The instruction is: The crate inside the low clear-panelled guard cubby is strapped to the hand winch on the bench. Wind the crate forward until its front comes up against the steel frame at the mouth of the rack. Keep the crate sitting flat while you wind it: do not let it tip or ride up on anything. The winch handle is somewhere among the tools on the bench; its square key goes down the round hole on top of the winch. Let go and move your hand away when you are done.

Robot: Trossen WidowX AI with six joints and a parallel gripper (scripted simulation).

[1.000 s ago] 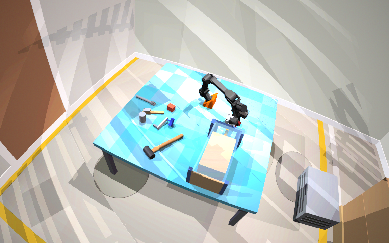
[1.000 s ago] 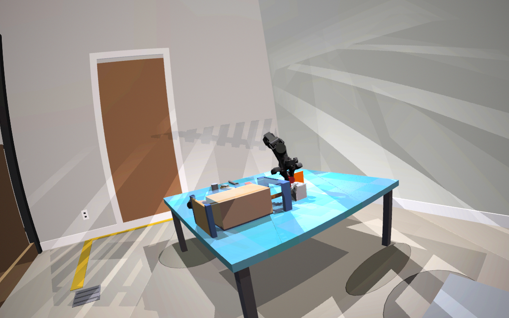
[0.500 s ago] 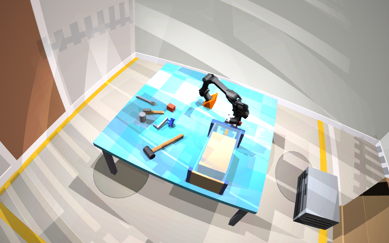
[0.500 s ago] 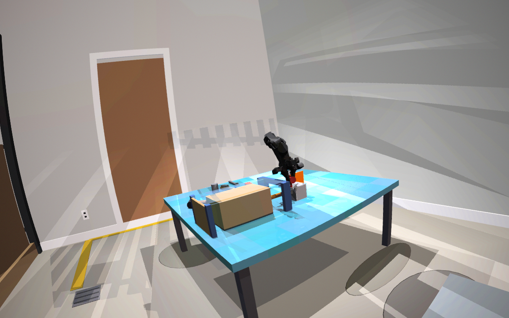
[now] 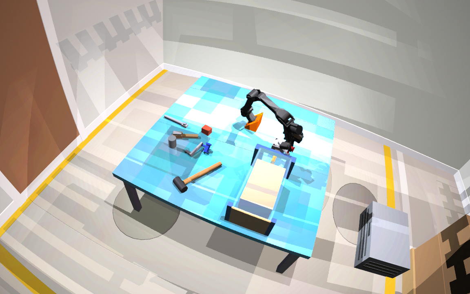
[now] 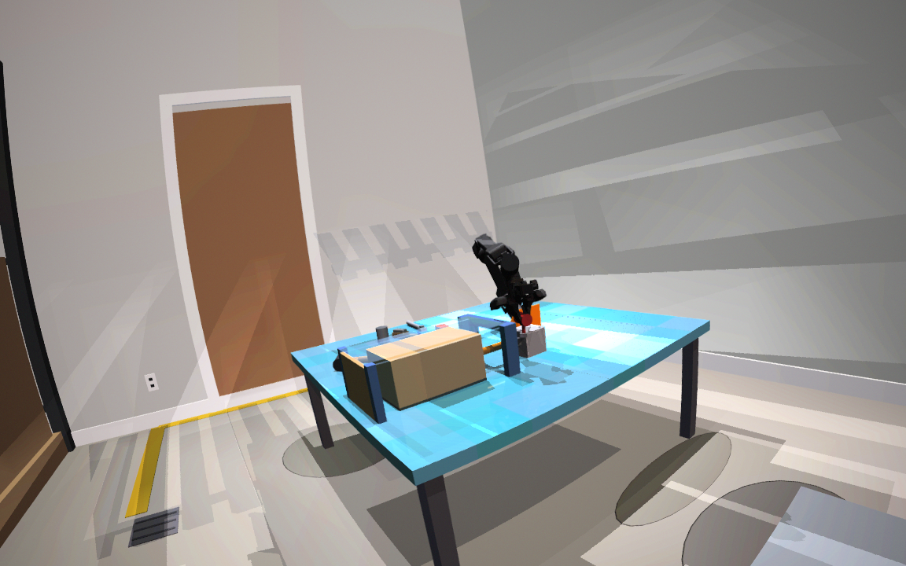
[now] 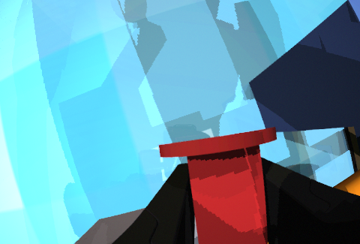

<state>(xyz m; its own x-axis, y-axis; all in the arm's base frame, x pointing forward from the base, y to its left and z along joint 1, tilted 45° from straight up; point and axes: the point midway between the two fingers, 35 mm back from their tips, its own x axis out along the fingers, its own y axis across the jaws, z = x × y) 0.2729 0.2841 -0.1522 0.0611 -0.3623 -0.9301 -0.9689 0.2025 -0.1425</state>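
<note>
Right now the winch handle is 30 mm behind my gripper tip, 40 mm to the right of it and 30 mm below it. Round my gripper tip: clear-panelled cubby 330 mm ahead, 100 mm to the right, 20 mm below; then red knob 10 mm to the right; then grey winch 90 mm behind, 90 mm to the right, 100 mm below.
</note>
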